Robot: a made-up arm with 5 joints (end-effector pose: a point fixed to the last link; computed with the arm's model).
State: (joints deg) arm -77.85 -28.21 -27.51 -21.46 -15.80
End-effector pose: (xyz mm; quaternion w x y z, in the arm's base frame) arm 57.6 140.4 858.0 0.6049 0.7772 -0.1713 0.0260
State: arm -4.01 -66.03 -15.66 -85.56 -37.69
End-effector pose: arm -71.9 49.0 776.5 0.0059 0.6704 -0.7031 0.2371
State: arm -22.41 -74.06 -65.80 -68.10 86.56
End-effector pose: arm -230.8 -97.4 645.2 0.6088 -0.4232 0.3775 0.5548
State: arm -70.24 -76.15 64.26 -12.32 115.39
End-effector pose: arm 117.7 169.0 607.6 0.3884 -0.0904 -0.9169 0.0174
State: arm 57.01 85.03 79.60 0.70 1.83
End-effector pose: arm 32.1 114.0 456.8 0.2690 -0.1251 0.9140 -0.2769
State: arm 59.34 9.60 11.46 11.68 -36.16
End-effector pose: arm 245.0 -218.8 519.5 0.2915 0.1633 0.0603 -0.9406
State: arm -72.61 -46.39 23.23 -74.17 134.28
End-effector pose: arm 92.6 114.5 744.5 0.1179 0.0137 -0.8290 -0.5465
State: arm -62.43 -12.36 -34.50 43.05 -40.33
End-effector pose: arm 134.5 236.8 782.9 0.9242 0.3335 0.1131 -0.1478
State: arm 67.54 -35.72 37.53 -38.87 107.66
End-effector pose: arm 137.6 -167.3 652.7 0.0714 -0.8503 -0.3181 -0.4132
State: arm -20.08 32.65 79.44 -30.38 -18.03
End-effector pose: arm 84.2 64.2 364.2 0.7785 -0.3146 0.3215 -0.4378
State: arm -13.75 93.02 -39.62 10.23 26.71
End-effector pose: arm 358.4 113.0 252.3 0.8967 -0.3698 0.0385 -0.2403
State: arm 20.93 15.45 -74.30 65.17 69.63
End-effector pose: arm 302.9 -65.1 787.2 0.6402 -0.5005 -0.4128 -0.4114
